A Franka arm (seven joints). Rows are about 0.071 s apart.
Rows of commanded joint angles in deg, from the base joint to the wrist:
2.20 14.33 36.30 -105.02 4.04 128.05 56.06
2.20 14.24 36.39 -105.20 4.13 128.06 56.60
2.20 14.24 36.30 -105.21 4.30 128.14 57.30
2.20 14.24 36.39 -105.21 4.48 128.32 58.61
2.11 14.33 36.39 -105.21 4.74 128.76 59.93
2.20 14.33 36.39 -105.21 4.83 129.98 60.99
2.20 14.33 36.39 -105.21 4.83 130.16 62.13
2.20 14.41 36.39 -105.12 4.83 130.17 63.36
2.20 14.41 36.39 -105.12 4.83 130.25 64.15
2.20 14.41 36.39 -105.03 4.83 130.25 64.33
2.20 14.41 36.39 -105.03 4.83 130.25 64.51
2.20 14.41 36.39 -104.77 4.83 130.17 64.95
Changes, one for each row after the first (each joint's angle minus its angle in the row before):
0.00 -0.09 0.09 -0.18 0.09 0.01 0.54
0.00 0.00 -0.09 -0.01 0.17 0.08 0.70
0.00 0.00 0.09 0.00 0.18 0.18 1.31
-0.09 0.09 0.00 0.00 0.26 0.44 1.32
0.09 0.00 0.00 0.00 0.09 1.22 1.06
0.00 0.00 0.00 0.00 0.00 0.18 1.14
0.00 0.08 0.00 0.09 0.00 0.01 1.23
0.00 0.00 0.00 0.00 0.00 0.08 0.79
0.00 0.00 0.00 0.09 0.00 0.00 0.18
0.00 0.00 0.00 0.00 0.00 0.00 0.18
0.00 0.00 0.00 0.26 0.00 -0.08 0.44

